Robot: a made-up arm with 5 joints. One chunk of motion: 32 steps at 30 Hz.
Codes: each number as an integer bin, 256 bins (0 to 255) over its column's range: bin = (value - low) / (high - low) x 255, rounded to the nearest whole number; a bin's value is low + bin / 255 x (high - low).
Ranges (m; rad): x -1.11..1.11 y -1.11..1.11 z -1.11..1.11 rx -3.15..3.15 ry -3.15..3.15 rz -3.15..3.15
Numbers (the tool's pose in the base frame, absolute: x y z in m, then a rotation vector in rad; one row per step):
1: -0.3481 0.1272 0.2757 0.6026 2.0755 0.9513
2: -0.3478 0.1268 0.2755 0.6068 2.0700 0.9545
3: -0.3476 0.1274 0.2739 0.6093 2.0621 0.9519
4: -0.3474 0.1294 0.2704 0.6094 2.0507 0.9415
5: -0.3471 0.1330 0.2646 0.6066 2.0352 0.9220
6: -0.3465 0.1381 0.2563 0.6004 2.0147 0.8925
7: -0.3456 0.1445 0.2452 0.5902 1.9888 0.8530
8: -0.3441 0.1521 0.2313 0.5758 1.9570 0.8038
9: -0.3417 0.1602 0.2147 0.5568 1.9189 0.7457
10: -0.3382 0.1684 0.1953 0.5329 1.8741 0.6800
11: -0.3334 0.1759 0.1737 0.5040 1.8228 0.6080
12: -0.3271 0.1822 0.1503 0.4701 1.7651 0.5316
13: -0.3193 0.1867 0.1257 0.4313 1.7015 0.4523
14: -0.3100 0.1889 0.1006 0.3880 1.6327 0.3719
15: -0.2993 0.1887 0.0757 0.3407 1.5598 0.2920
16: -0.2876 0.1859 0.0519 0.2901 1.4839 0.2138
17: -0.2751 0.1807 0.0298 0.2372 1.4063 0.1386
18: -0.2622 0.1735 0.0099 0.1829 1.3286 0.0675
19: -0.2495 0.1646 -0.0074 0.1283 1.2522 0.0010
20: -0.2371 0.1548 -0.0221 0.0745 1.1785 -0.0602
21: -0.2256 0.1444 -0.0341 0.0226 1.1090 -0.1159
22: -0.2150 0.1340 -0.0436 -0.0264 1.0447 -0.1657
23: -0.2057 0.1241 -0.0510 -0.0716 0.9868 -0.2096
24: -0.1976 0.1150 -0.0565 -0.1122 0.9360 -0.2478
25: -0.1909 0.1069 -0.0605 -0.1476 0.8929 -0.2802
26: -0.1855 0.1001 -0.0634 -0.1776 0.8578 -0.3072
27: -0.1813 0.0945 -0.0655 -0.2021 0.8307 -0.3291
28: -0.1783 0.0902 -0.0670 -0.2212 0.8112 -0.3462
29: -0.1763 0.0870 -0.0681 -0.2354 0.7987 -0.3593
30: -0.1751 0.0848 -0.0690 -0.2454 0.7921 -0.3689
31: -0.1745 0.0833 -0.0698 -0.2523 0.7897 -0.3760
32: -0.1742 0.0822 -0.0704 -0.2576 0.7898 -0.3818
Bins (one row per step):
1: 88 142 159 152 212 166
2: 88 142 159 152 211 166
3: 88 142 159 152 211 166
4: 88 142 159 152 211 166
5: 88 143 158 152 210 165
6: 88 143 157 152 209 164
7: 88 144 156 151 208 162
8: 88 145 154 151 207 160
9: 88 146 152 150 205 158
10: 89 147 150 149 203 155
11: 89 148 147 148 201 152
12: 90 148 145 147 199 149
13: 91 149 142 145 196 146
14: 92 149 139 143 194 143
15: 93 149 136 141 191 139
16: 94 149 133 139 188 136
17: 96 148 131 137 184 133
18: 97 147 129 135 181 130
19: 99 146 127 133 178 128
20: 100 145 125 131 175 125
21: 102 144 124 128 172 123
22: 103 143 122 126 170 121
23: 104 142 122 125 167 119
24: 105 141 121 123 165 117
25: 106 140 121 122 164 116
26: 106 139 120 120 162 115
27: 107 138 120 119 161 114
28: 107 138 120 119 160 113
29: 107 137 120 118 160 113
30: 107 137 120 118 160 113
31: 107 137 119 117 159 112
32: 107 137 119 117 159 112

